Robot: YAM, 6 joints.
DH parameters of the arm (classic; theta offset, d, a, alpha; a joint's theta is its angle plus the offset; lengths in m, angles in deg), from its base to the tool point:
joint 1: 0 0.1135 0.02 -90
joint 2: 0 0 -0.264 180
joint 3: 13.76 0 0.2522 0
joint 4: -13.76 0 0.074 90
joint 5: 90 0 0 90
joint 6: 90 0.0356 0 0
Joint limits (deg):
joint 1: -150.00..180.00
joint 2: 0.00..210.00
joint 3: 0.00..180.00
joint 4: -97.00..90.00
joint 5: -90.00..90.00
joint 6: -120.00..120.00
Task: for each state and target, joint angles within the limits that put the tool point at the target. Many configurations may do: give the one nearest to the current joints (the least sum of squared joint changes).
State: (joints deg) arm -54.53 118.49 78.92 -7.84 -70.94 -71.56
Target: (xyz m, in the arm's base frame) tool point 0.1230 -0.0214 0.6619
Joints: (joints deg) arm -25.37 75.16 123.84 4.99 -69.56 -71.56
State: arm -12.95 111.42 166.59 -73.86 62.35 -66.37
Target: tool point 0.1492 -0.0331 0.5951
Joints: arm -0.74 94.48 165.30 -91.80 61.08 -66.37
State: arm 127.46 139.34 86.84 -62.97 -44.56 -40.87
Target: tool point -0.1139 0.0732 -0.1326
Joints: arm 137.02 177.54 62.15 -58.65 -42.59 -40.87
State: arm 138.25 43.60 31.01 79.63 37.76 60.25
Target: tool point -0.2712 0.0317 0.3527
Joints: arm 177.19 75.13 42.54 71.35 31.10 60.25
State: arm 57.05 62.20 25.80 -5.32 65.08 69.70
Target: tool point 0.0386 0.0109 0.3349
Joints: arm 67.43 4.18 34.33 -12.65 62.10 69.70
